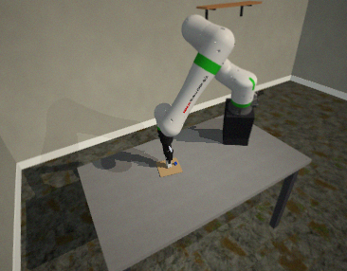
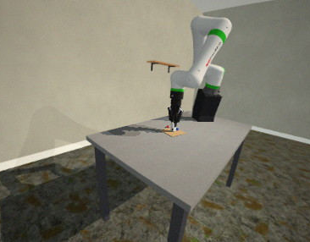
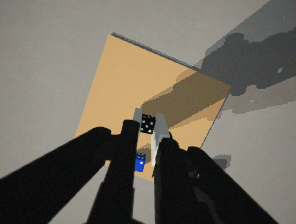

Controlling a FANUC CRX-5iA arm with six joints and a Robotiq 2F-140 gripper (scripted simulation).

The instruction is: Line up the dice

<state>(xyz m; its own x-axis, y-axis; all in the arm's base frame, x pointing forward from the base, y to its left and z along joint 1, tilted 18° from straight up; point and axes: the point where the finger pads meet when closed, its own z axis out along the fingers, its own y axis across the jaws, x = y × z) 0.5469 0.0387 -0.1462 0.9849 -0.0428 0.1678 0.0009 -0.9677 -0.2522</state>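
My gripper is now 3 cm above the black die. Round my hand: blue die (5 cm behind, 3 cm below); red die (4 cm behind, 9 cm to the right, 4 cm below); tan mat (4 cm below).
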